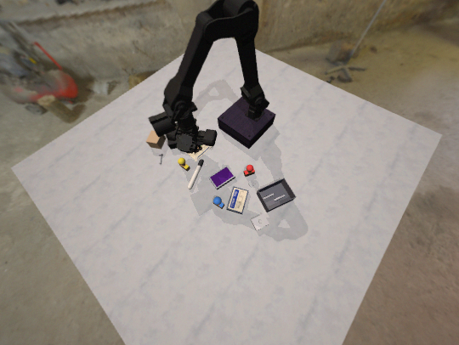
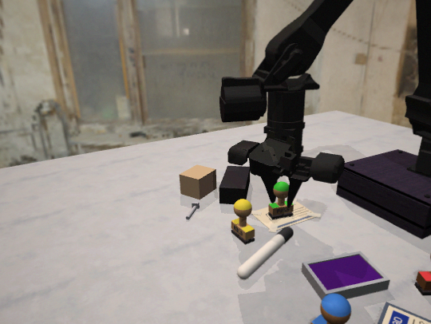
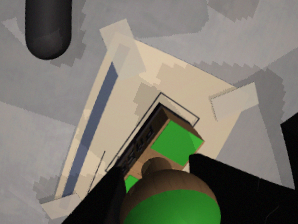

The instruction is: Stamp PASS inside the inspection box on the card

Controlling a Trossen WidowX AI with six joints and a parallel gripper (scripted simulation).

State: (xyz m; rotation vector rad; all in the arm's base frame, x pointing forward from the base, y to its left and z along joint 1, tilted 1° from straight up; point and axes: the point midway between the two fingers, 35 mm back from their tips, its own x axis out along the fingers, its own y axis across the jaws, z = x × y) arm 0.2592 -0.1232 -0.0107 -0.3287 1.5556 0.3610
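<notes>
My gripper tip is now right at the PASS stamp. The rest, counted from my gripper tip: white marker: 8 cm ahead, 7 cm to the left, 1 cm below; then cream card: 3 cm below, 1 cm behind; then yellow stamp: 9 cm ahead, 1 cm to the left.
</notes>
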